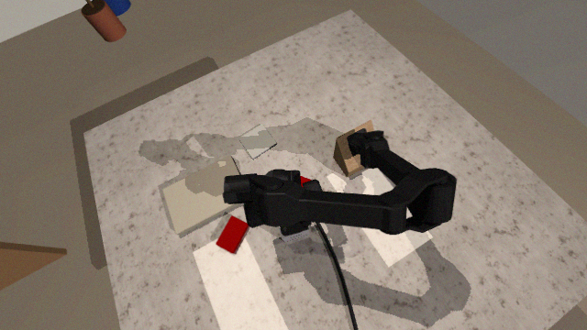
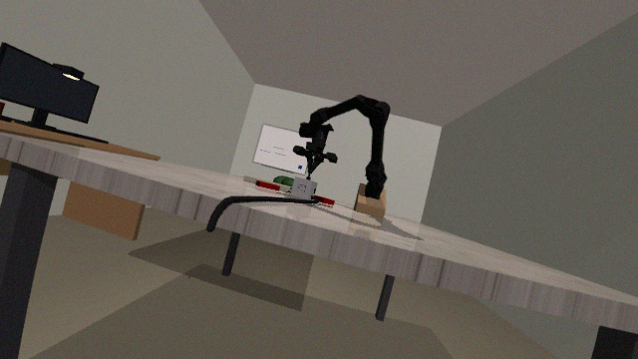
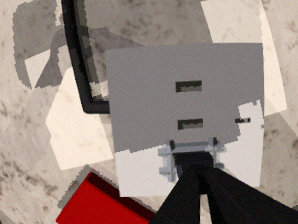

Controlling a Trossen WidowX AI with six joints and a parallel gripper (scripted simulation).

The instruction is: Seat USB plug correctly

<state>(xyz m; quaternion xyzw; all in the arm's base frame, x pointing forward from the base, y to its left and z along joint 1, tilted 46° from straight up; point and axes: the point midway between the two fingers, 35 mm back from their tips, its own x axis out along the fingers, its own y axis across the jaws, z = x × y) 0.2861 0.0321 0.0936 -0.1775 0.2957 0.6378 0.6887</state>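
The USB plug is 2 cm below my gripper tip. From my gripper tip the other things lie so: beige pad (21 cm to the right, 21 cm ahead, 9 cm below).
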